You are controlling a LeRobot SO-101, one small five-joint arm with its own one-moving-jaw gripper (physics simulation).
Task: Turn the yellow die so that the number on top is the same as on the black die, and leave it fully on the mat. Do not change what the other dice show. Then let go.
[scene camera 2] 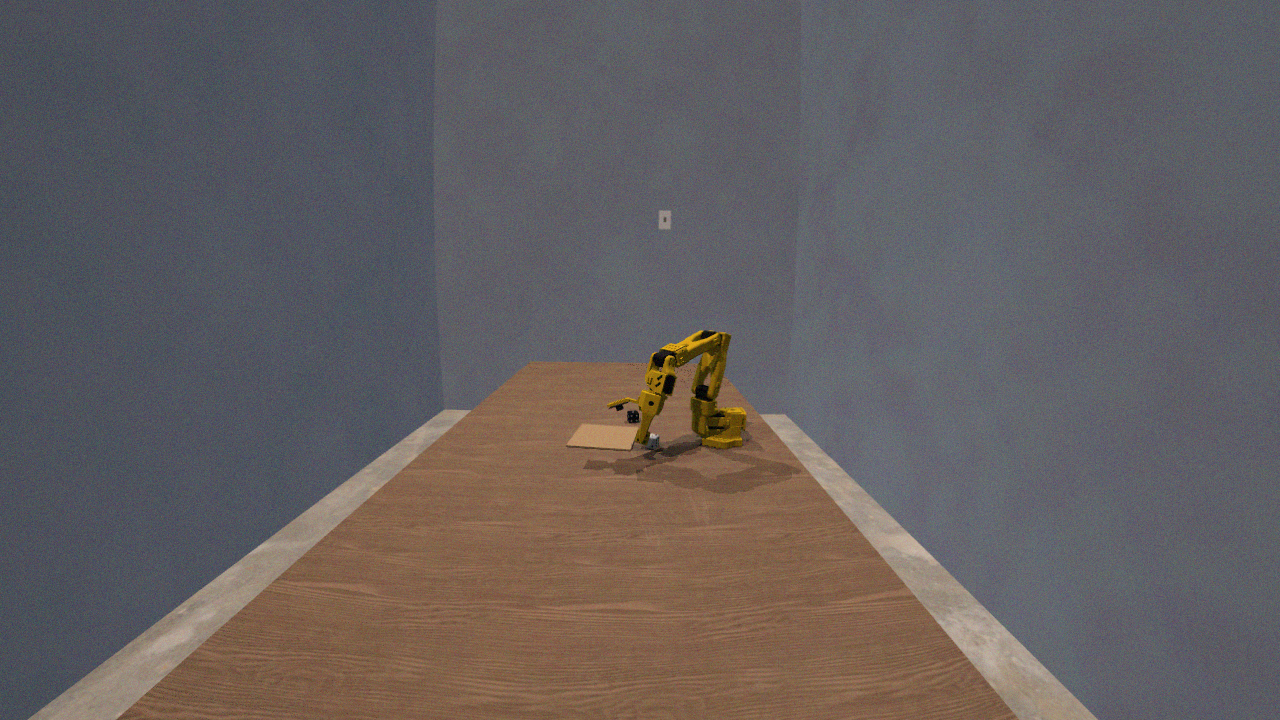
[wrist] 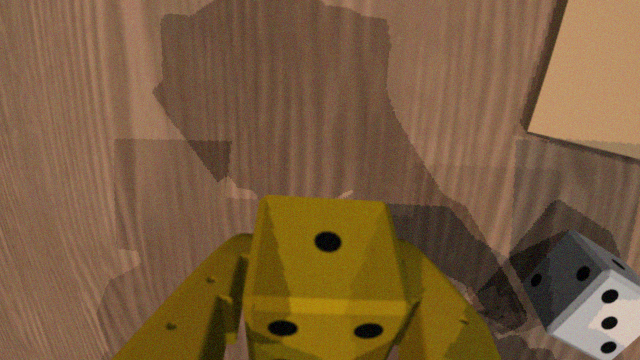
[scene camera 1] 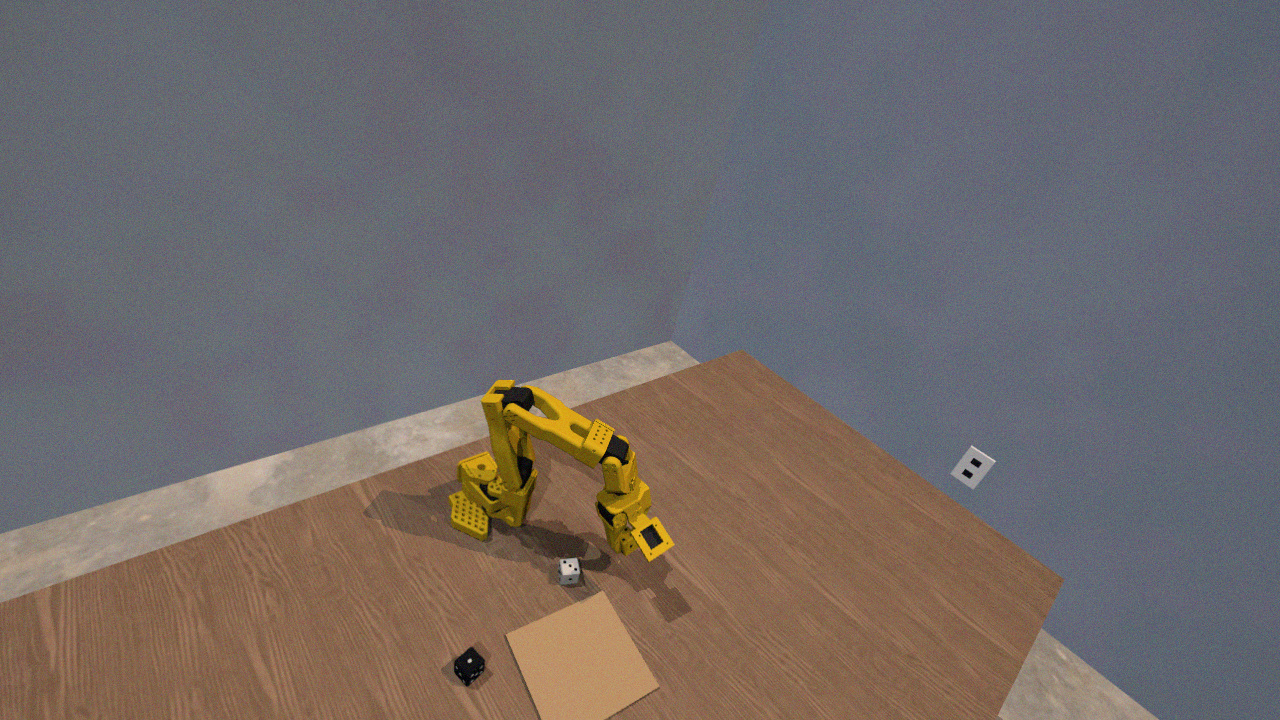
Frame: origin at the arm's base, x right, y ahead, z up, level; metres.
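Seen in the pictures: hand at its tool point: [scene camera 2: 641,440] [wrist: 258,257]; arm's base at its link origin: [scene camera 2: 711,439] [scene camera 1: 493,519].
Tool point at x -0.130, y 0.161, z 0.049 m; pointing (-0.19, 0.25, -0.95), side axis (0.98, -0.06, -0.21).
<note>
Offsets run from my tool point to a thing's top centre.
The yellow die @(dy -0.003, dx +0.013, dz +0.019 m) [wrist: 325,280] is between the two jaws of my gripper [wrist: 325,295] [scene camera 1: 623,549] [scene camera 2: 642,442], which press on its two sides. One of its faces shows a single pip; the face nearer the wrist camera shows two pips and is cut off below. In the scene views the yellow die cannot be made out at the jaw tips. The gripper is low over the table, off the mat @(dy +0.081, dx +0.140, dz -0.045 m) [scene camera 1: 581,658] [scene camera 2: 601,437] [wrist: 590,75]; I cannot tell whether the die touches the table. The black die @(dy +0.017, dx +0.255, dz -0.024 m) [scene camera 1: 469,666] [scene camera 2: 632,416] shows one pip on top.
A white die @(dy -0.025, dx +0.089, dz -0.024 m) [scene camera 1: 569,571] [scene camera 2: 653,441] [wrist: 595,310] stands beside the gripper, near the mat's corner, with three pips on top. The black die is on the other side of the mat from the gripper. The arm's base stands behind the white die.
</note>
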